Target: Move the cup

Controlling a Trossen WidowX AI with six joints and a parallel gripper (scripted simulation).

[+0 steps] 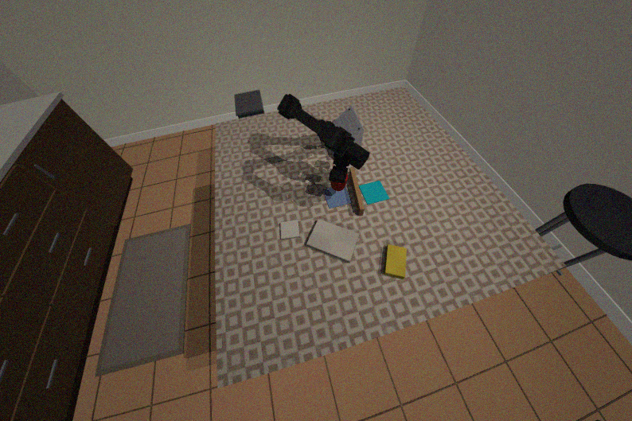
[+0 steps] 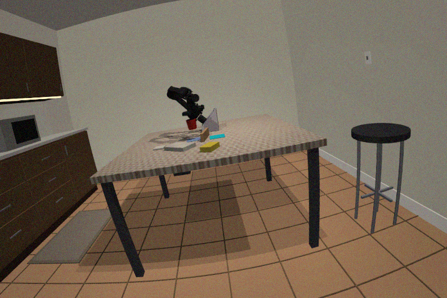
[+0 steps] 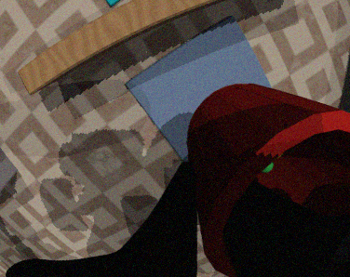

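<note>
Now: gripper tip 3 cm short of the cup and 2 cm to the left of it. Round my gripper tip: cyan pad (4 cm ahead, 16 cm to the left, 12 cm below); wooden board (3 cm ahead, 7 cm to the left, 10 cm below); dark blue pad (3 cm ahead, 2 cm to the right, 12 cm below).
</note>
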